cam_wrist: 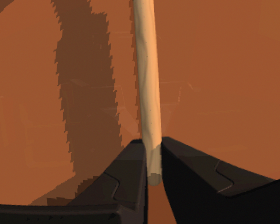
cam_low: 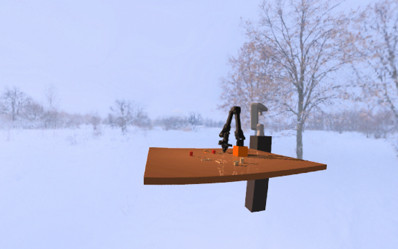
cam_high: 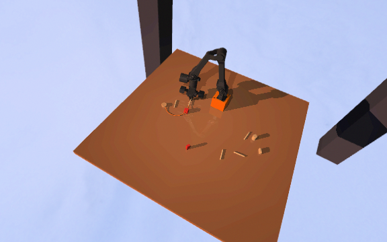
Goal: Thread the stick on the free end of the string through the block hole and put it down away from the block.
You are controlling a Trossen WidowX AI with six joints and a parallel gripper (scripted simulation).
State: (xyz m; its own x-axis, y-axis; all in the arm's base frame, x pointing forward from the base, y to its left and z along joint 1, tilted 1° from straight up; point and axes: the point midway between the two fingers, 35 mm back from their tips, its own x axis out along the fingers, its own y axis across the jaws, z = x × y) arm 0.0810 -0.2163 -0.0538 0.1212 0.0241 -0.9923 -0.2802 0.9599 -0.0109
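Right now my gripper tip is 40 mm short of the thin wooden stick, 10 mm to the right of it and 10 mm below it. Round my gripper tip: red object (380 mm ahead, 200 mm to the left, 20 mm above); round wooden button (160 mm ahead, 140 mm to the right, 10 mm above); red block (120 mm ahead, 30 mm to the left, 10 mm above).
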